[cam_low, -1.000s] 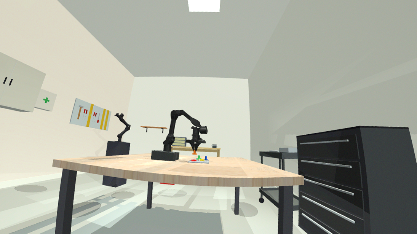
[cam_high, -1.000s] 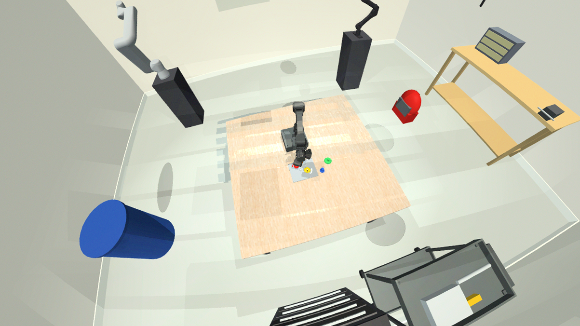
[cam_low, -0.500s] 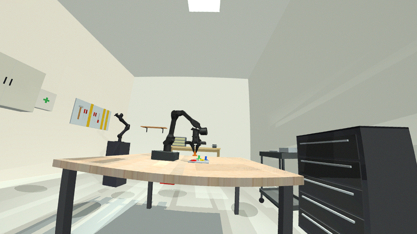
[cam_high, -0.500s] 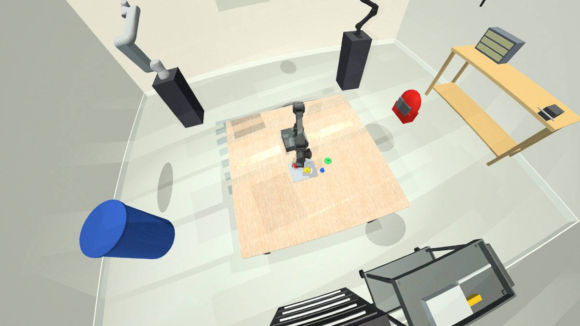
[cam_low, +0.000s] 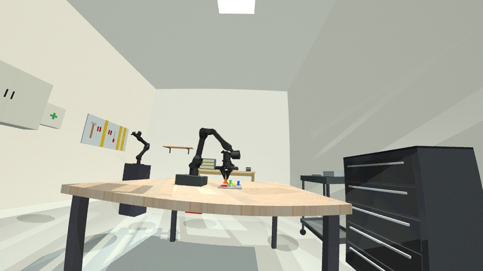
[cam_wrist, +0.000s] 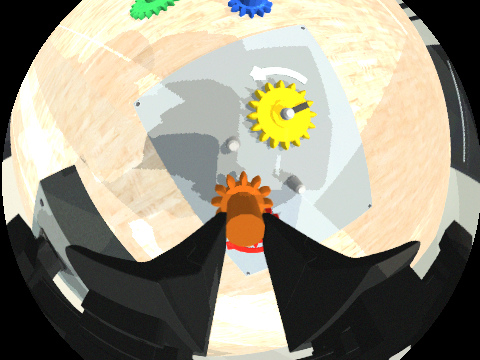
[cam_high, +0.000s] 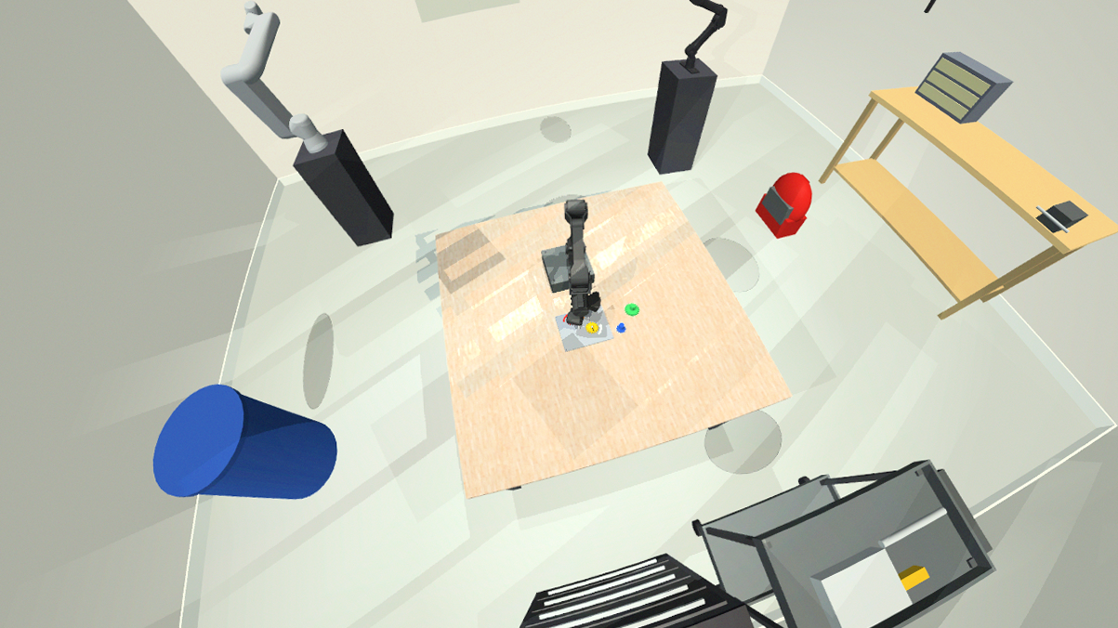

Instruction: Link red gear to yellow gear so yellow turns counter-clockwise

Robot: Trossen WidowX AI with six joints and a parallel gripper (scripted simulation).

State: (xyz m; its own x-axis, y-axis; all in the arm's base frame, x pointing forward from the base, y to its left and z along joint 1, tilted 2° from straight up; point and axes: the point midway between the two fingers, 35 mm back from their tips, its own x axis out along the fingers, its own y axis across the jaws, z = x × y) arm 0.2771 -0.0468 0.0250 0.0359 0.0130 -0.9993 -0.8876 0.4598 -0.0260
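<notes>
Now: the red gear 40 mm to the right of my gripper tip and 40 mm below it. The rest, counted from my gripper tip: orange gear 10 mm below; grey board 50 mm below, 40 mm ahead, 10 mm to the left; blue gear 160 mm to the left, 80 mm ahead, 40 mm below.
</notes>
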